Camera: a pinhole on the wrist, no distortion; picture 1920 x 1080 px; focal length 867.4 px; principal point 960.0 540.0 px. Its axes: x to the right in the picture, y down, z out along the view. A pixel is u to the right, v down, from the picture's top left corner.
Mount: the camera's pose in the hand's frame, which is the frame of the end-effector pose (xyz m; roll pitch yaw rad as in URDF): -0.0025 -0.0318 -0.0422 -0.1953 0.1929 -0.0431
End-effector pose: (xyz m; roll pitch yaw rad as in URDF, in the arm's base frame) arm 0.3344 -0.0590 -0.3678 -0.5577 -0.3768 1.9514
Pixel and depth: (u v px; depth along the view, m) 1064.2 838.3 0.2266
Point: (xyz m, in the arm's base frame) 0.1784 -0.0867 -0.2615
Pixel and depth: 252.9 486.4 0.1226
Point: 0.3351 -0.1703 -0.3138
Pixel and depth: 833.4 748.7 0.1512
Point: 0.2663 -0.1075 -0.3025
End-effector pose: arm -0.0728 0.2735 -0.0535 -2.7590 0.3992 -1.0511
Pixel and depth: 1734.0 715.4 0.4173
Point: 0.0713 0.0155 -0.4978
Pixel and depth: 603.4 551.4 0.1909
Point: -0.0777 0.3817 -0.1739
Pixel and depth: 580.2 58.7 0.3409
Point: 0.0698 0.5641 -0.2701
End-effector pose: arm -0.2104 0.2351 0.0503 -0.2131 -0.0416 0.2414
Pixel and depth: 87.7 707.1 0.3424
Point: -0.5306 0.3424 0.3484
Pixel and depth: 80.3 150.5 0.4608
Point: -0.5893 0.1269 0.5802
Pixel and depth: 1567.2 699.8 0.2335
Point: -0.0361 0.3564 0.1886
